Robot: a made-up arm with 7 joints.
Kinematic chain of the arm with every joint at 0, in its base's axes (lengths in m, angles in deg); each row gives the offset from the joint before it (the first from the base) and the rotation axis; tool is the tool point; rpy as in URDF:
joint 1: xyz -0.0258 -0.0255 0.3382 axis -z
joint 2: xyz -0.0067 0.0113 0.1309 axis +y
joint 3: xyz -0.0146 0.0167 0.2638 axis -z
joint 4: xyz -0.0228 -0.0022 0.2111 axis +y
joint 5: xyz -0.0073 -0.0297 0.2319 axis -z
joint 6: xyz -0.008 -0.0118 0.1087 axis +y
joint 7: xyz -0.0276 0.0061 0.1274 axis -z
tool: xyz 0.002 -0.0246 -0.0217 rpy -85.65 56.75 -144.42
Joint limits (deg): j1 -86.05..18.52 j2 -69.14..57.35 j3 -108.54..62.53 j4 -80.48..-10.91 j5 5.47..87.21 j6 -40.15..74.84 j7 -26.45..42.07
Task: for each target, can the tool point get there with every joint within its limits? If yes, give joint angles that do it. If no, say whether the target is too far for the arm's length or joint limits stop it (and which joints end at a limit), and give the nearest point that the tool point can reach.
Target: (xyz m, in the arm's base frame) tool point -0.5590 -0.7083 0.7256
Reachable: yes | joints -47.62 -55.11 -8.65 -29.76 20.42 13.01 20.40
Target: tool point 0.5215 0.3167 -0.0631
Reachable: no: joint limits stop it (at a limit: joint 2, joint 3, joint 4, joint 5, joint 6) | nearest point 0.5143 0.3122 0.5473 | short by 0.610 m
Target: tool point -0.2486 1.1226 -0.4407
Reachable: no: too far | nearest point -0.4686 0.4976 0.3068 | short by 0.999 m
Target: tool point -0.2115 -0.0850 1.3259
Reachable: yes | joints 3.22 8.29 -2.78 -34.64 68.82 42.51 1.17
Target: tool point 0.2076 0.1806 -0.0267
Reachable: no: joint limits stop it (at a limit: joint 2, joint 3, joint 4, joint 5, joint 6, joint 7) | nearest point 0.4030 0.3532 0.5574 | short by 0.640 m
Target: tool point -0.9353 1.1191 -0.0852
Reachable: no: too far | nearest point -0.6242 0.5049 0.3594 | short by 0.820 m
